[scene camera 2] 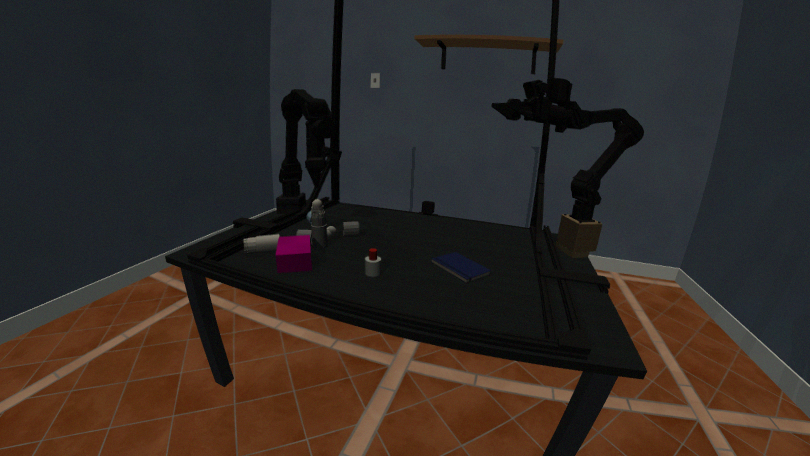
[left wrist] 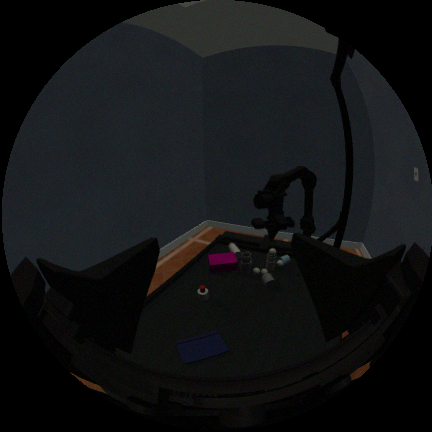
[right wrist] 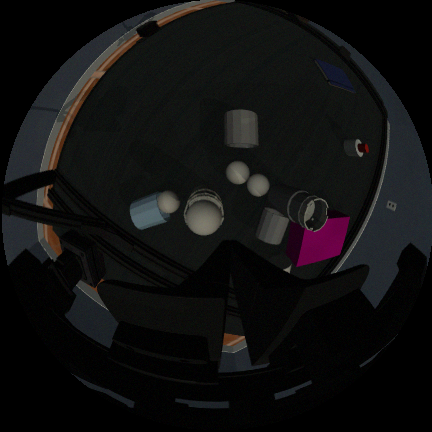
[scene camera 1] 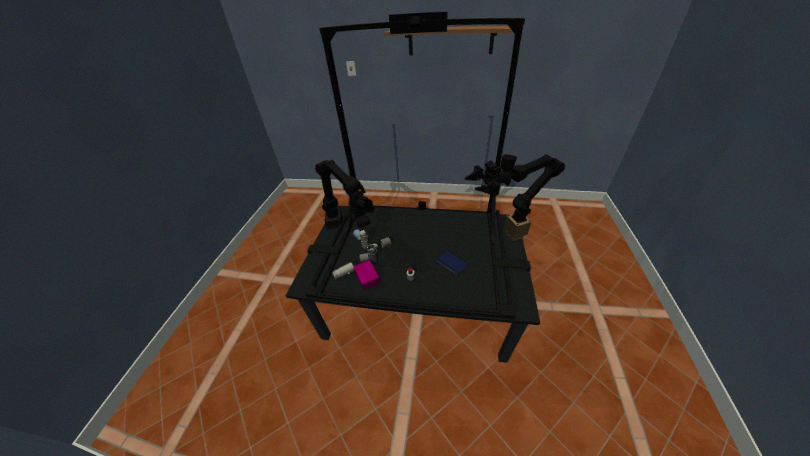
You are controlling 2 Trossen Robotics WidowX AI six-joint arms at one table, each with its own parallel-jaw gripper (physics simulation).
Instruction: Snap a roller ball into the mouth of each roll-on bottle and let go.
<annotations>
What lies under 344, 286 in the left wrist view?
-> The left gripper.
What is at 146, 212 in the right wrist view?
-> A light blue cap.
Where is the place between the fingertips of the right gripper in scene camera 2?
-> At 316, 187
</annotations>
